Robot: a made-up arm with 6 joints. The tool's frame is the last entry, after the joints. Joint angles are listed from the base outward.
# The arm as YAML. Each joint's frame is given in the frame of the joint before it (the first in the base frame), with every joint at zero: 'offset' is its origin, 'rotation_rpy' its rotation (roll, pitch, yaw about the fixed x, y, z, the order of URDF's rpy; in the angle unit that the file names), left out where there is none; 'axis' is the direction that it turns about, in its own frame. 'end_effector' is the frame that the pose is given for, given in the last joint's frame.
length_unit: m
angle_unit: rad
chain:
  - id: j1
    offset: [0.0, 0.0, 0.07]
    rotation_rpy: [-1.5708, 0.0, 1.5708]
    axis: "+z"
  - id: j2
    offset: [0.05, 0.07, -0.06]
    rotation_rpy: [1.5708, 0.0, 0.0]
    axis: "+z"
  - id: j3
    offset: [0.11, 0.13, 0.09]
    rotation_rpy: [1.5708, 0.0, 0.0]
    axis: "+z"
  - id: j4
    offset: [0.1, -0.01, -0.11]
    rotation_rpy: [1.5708, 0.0, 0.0]
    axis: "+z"
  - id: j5
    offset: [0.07, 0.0, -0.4]
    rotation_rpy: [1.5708, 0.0, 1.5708]
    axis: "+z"
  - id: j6
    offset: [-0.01, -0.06, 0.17]
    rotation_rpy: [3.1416, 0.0, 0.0]
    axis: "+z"
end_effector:
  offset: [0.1, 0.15, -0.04]
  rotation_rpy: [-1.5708, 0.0, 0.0]
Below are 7 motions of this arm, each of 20 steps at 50 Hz.
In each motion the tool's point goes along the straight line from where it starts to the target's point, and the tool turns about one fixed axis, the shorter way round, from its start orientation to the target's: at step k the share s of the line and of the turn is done. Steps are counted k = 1, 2, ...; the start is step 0. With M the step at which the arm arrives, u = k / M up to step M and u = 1 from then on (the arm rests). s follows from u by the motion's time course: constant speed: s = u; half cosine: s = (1 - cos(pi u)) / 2; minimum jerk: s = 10 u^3 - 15 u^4 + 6 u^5.
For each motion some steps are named. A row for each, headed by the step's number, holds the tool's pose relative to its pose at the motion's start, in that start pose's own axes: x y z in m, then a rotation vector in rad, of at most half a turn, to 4 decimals.
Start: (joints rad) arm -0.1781 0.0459 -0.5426 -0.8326 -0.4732 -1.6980
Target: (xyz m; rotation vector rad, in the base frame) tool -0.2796 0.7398 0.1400 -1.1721 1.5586 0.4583
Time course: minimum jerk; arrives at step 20
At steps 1, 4, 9, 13, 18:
1: 0.0002 0.0001 0.0001 -0.0002 0.0005 -0.0001
4: 0.0116 0.0043 0.0051 -0.0100 0.0228 -0.0035
9: 0.0814 0.0302 0.0356 -0.0703 0.1602 -0.0243
13: 0.1531 0.0568 0.0670 -0.1321 0.3012 -0.0456
18: 0.1985 0.0737 0.0869 -0.1712 0.3904 -0.0591

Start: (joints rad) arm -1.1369 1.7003 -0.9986 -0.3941 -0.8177 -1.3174
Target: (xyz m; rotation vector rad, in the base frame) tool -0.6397 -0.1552 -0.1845 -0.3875 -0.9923 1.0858
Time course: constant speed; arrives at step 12
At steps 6, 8, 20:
6: -0.0213 -0.0319 0.0045 0.0602 0.0130 0.0248
8: -0.0285 -0.0426 0.0061 0.0803 0.0174 0.0330
20: -0.0427 -0.0639 0.0091 0.1204 0.0261 0.0496

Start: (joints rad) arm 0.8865 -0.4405 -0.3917 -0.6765 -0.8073 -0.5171
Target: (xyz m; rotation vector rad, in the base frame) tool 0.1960 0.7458 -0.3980 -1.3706 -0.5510 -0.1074
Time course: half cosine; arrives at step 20
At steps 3, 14, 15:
3: 0.0127 0.0011 -0.0097 -0.0155 -0.0121 -0.0332
14: 0.1855 0.0157 -0.1412 -0.2262 -0.1762 -0.4836
15: 0.1995 0.0168 -0.1518 -0.2432 -0.1895 -0.5200

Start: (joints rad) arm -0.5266 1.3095 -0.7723 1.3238 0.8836 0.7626
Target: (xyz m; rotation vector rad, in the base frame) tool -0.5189 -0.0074 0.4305 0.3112 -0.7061 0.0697
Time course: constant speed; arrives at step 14
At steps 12, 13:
12: -0.1194 -0.0565 -0.0362 0.0690 -0.0544 0.2167
13: -0.1294 -0.0612 -0.0392 0.0747 -0.0589 0.2348

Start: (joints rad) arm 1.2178 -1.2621 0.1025 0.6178 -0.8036 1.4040
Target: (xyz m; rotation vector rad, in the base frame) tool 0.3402 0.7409 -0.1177 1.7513 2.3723 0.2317
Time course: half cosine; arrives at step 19
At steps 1, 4, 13, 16, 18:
1: 0.0006 -0.0008 -0.0010 0.0003 0.0018 -0.0023
4: 0.0099 -0.0118 -0.0156 0.0040 0.0281 -0.0349
13: 0.0728 -0.0865 -0.1142 0.0295 0.2063 -0.2564
16: 0.0885 -0.1051 -0.1388 0.0358 0.2507 -0.3115
18: 0.0935 -0.1110 -0.1467 0.0379 0.2649 -0.3292

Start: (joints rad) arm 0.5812 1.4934 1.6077 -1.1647 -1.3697 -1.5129
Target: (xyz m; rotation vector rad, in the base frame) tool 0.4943 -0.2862 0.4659 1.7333 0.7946 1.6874
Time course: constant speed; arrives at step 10
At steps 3, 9, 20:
3: -0.0265 -0.0113 0.0113 0.0208 -0.0301 0.0380
9: -0.0794 -0.0339 0.0338 0.0624 -0.0902 0.1140
20: -0.0883 -0.0377 0.0375 0.0694 -0.1002 0.1266

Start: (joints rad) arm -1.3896 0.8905 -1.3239 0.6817 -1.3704 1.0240
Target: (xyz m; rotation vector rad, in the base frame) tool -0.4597 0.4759 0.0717 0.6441 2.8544 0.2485
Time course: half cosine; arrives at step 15
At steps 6, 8, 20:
6: -0.0144 0.0116 0.0627 0.0980 -0.0699 0.0379
8: -0.0230 0.0185 0.1002 0.1567 -0.1118 0.0606
20: -0.0416 0.0335 0.1814 0.2838 -0.2024 0.1097

